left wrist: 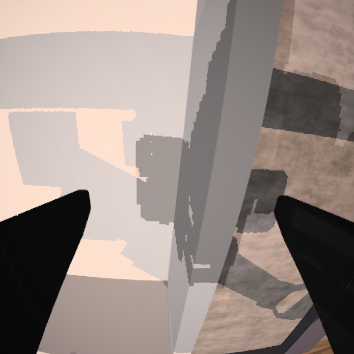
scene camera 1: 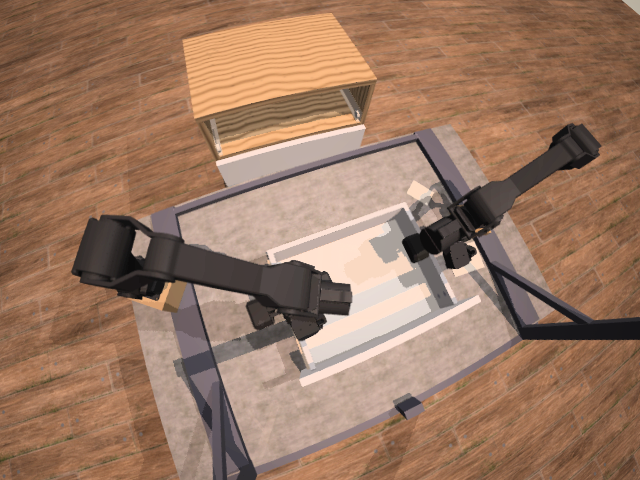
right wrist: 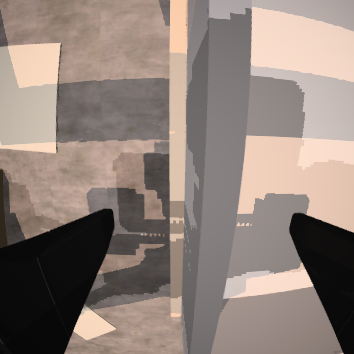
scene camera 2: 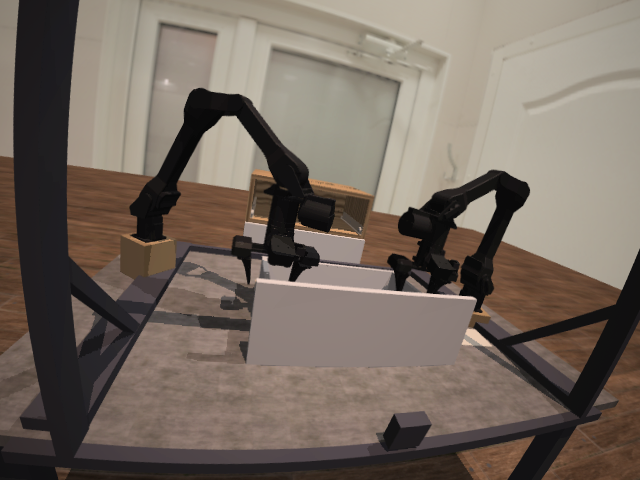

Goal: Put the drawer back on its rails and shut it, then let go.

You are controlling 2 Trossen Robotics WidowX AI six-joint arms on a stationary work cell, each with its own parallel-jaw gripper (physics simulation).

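Pixels of known places: left gripper, fingertip midpoint: (left wrist: pixel 185 202); right gripper, fingertip midpoint: (right wrist: pixel 204 220); left arm's base, origin of the base link: (scene camera 1: pixel 151 284) (scene camera 2: pixel 149 237).
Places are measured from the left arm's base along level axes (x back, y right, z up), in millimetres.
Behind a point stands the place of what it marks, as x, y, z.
The white drawer (scene camera 1: pixel 392 339) {-574, -20, 57} (scene camera 2: pixel 361 325) {-574, 1, -8} (left wrist: pixel 220 125) {-366, -18, 0} (right wrist: pixel 220 150) {-672, -239, 0} rests upright on the table, its front panel away from the cabinet. The wooden cabinet (scene camera 1: pixel 279 62) {-166, -593, 180} (scene camera 2: pixel 343 189) {-303, -575, 180} stands beyond the table with its upper bay open and metal rails (scene camera 1: pixel 214 135) {-22, -422, 48} inside. My left gripper (scene camera 1: pixel 284 320) (scene camera 2: pixel 271 281) {-345, -52, -27} (left wrist: pixel 185 202) {-345, -52, -27} is open over the drawer's left side wall, which lies between its spread fingertips in the left wrist view. My right gripper (scene camera 1: pixel 436 254) (scene camera 2: pixel 415 290) {-648, -269, -28} (right wrist: pixel 204 220) {-648, -269, -28} is open over the right side wall, apart from it on both sides. How deep the fingertips reach is unclear.
A white lower front (scene camera 1: pixel 294 155) {-236, -471, -39} (scene camera 2: pixel 341 248) {-353, -546, -32} is shut beneath the open bay. A dark frame (scene camera 1: pixel 305 174) {-272, -454, -99} rims the table between drawer and cabinet. A small dark block (scene camera 1: pixel 409 406) {-687, 131, -56} (scene camera 2: pixel 408 429) {-696, 154, -51} sits on the near rim. Slanting frame braces (scene camera 2: pixel 560 325) {-976, -196, 41} stand at the sides.
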